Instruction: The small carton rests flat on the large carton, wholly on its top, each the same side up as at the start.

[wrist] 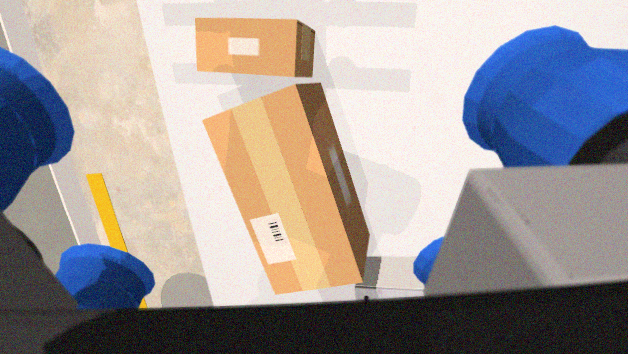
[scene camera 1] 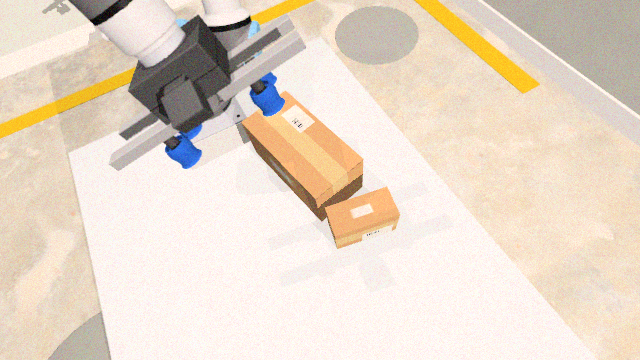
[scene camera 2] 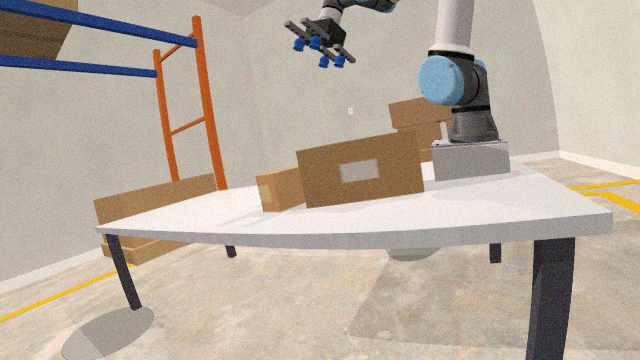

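Seen in the pictures: hand, tool point: (wrist: 277, 202) (scene camera 1: 230, 120) (scene camera 2: 319, 57); arm's base, link origin: (scene camera 2: 473, 140).
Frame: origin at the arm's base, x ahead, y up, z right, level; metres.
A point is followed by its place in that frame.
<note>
The large carton (scene camera 1: 302, 152) @(x 0.331, y 0.057, z -0.182 m) (scene camera 2: 360, 170) @(x 0.267, y -0.018, z -0.259 m) (wrist: 280, 185) @(x 0.320, y 0.057, z -0.191 m) stands on the white table, with its tape strip and barcode label on top. The small carton (scene camera 1: 362, 215) @(x 0.525, y 0.011, z -0.246 m) (scene camera 2: 281, 190) @(x 0.483, y -0.039, z -0.312 m) (wrist: 245, 47) @(x 0.512, y 0.011, z -0.247 m) lies on the table beyond the large carton's end away from the arm base. A plain white label faces up on it; its tape and barcode label are on a side face. The wrist view shows a narrow gap between the cartons. My gripper (scene camera 1: 227, 116) @(x 0.423, y 0.359, z -0.076 m) (scene camera 2: 320, 52) @(x 0.423, y 0.359, z -0.076 m) is off, with its blue cups empty, high above the table near the large carton's base-side end.
The white table (scene camera 1: 200, 275) @(x 0.453, y -0.095, z 0.176 m) (scene camera 2: 500, 200) @(x -0.043, y -0.094, z -0.341 m) carries the arm's grey base block (scene camera 2: 470, 162) @(x 0.015, y -0.053, z -0.082 m), close to the large carton's near end. An orange and blue rack (scene camera 2: 207, 100) stands behind at the left. Other cartons (scene camera 2: 155, 200) are beyond the table's left end, and more cartons (scene camera 2: 415, 112) are behind it.
</note>
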